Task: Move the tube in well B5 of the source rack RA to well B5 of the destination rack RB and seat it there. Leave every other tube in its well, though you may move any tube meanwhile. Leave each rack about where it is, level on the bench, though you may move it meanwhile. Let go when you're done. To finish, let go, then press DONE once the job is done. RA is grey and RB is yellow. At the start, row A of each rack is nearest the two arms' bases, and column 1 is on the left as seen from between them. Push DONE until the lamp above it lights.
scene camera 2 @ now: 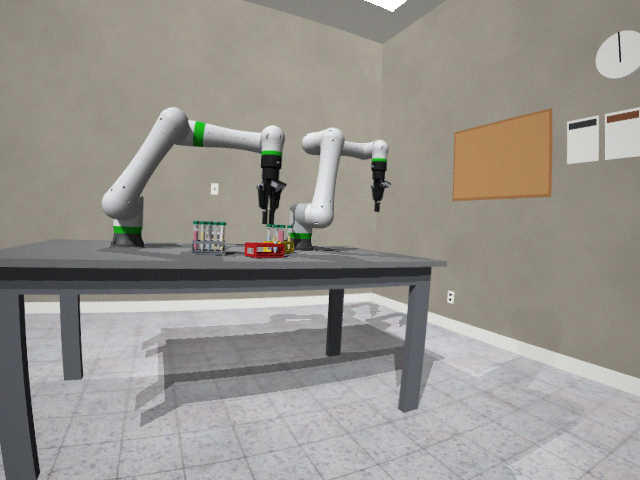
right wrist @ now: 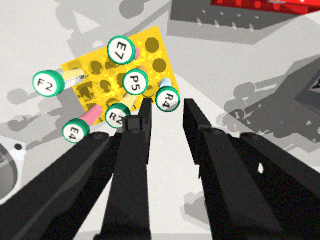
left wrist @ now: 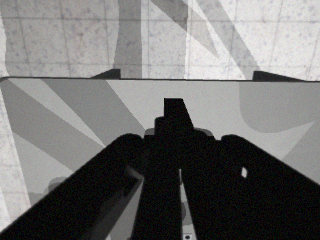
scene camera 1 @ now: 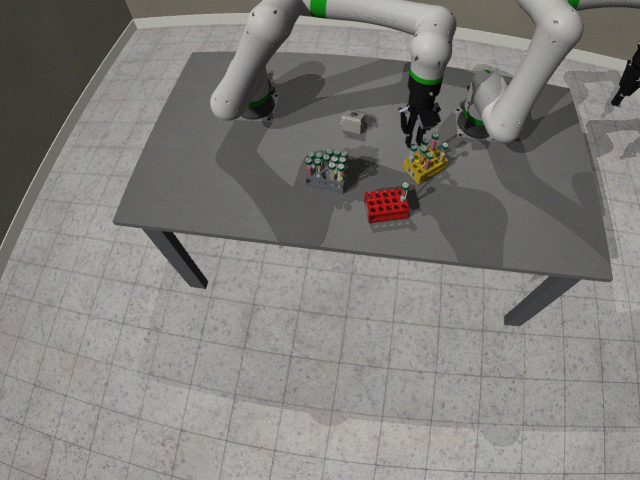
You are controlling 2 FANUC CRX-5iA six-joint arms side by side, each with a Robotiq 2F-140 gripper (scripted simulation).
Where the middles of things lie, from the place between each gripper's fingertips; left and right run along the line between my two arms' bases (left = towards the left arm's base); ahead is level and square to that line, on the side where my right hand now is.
Labels:
Now: the yellow rack RB [scene camera 1: 438, 166] 13 cm below my right hand [scene camera 1: 412, 143] and 6 cm to the left of it. The rest, counted from my right hand: red rack [scene camera 1: 386, 211]: 18 cm ahead, 13 cm below, 7 cm to the right.
I see my left gripper 24 cm short of the yellow rack RB, 71 cm to the left of it and 24 cm above it. The rest, counted from my left hand: red rack: 42 cm ahead, 84 cm to the right, 24 cm below.

